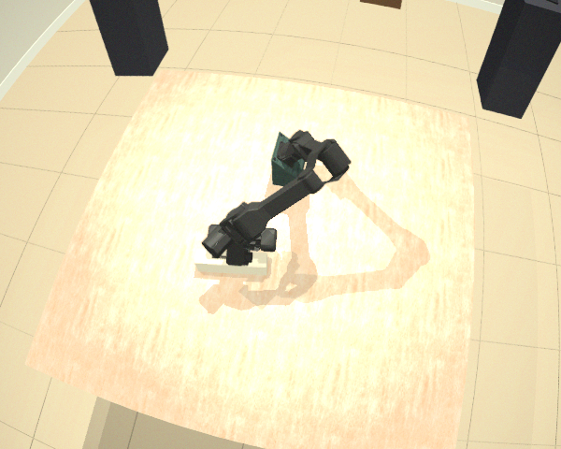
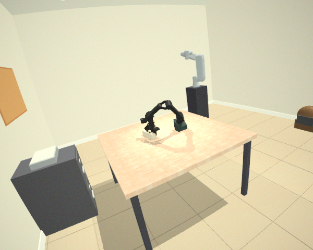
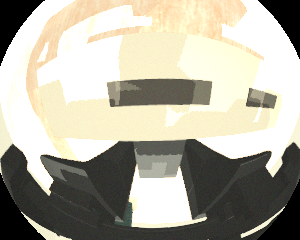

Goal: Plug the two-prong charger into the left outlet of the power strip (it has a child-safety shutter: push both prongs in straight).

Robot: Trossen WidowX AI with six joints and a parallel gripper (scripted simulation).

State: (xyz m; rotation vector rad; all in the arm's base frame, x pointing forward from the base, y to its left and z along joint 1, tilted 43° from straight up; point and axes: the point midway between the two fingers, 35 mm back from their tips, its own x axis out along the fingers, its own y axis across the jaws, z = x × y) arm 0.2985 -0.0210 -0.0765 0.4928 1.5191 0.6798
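Right now the dark grey charger is 20 mm ahead of my gripper tip and 10 mm above it.
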